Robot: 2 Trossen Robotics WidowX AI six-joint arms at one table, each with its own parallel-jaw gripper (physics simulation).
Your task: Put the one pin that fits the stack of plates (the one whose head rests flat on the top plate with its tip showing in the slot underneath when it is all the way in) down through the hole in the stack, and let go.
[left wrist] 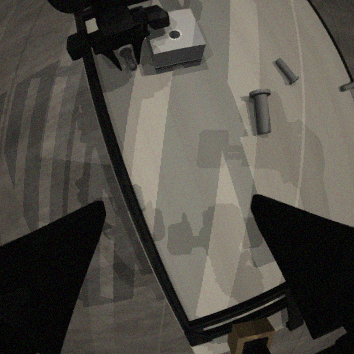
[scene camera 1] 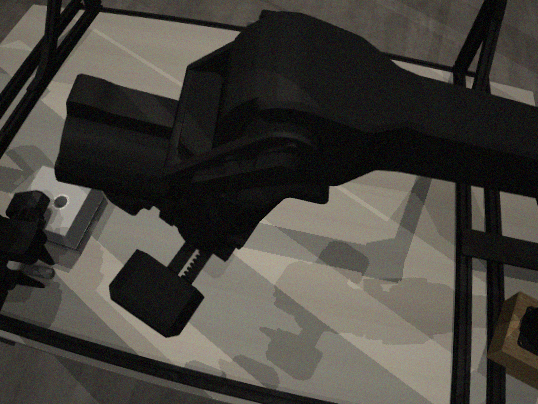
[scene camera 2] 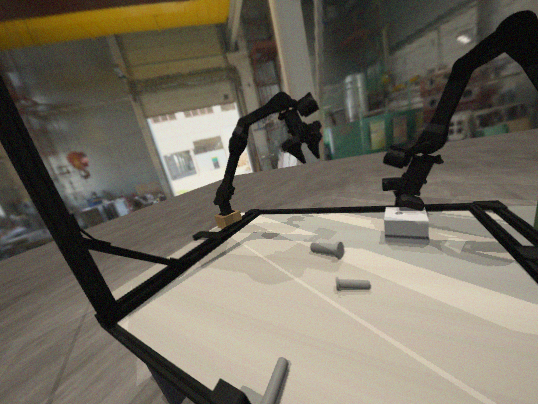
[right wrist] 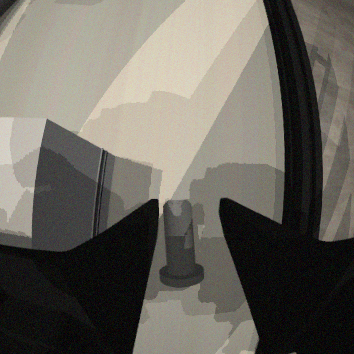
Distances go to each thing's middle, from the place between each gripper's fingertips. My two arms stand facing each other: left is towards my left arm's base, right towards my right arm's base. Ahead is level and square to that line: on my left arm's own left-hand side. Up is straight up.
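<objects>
The grey stack of plates [scene camera 1: 72, 209] is 80 mm behind my left hand and 220 mm below it, and it is 290 mm to the right of that hand as well.
Measured from my right hand, I find the grey stack of plates 2 cm above, 3 cm to the right and 10 cm behind.
</objects>
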